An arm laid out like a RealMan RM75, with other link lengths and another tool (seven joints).
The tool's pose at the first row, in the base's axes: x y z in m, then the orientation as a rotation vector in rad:
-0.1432, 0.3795, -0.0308, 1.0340, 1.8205, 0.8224
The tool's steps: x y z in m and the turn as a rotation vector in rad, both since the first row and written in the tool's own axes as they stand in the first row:
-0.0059, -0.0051, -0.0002, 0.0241, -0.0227, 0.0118
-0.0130, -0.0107, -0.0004, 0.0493, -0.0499, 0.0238
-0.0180, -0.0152, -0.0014, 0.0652, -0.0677, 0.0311
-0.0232, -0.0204, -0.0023, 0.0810, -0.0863, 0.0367
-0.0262, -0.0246, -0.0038, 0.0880, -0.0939, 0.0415
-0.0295, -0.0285, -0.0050, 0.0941, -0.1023, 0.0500
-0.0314, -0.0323, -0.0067, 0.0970, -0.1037, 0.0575
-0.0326, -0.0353, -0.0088, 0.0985, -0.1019, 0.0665
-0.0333, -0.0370, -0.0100, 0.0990, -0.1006, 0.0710
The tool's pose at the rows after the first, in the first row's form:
-0.1433, 0.3720, -0.0329, 1.0663, 1.8108, 0.7945
-0.1433, 0.3632, -0.0350, 1.1001, 1.7973, 0.7627
-0.1442, 0.3566, -0.0366, 1.1211, 1.7881, 0.7419
-0.1452, 0.3496, -0.0387, 1.1403, 1.7786, 0.7197
-0.1471, 0.3449, -0.0406, 1.1510, 1.7740, 0.7116
-0.1485, 0.3401, -0.0422, 1.1648, 1.7666, 0.7059
-0.1507, 0.3366, -0.0440, 1.1742, 1.7640, 0.7069
-0.1532, 0.3339, -0.0452, 1.1837, 1.7627, 0.7120
-0.1547, 0.3324, -0.0459, 1.1882, 1.7622, 0.7150

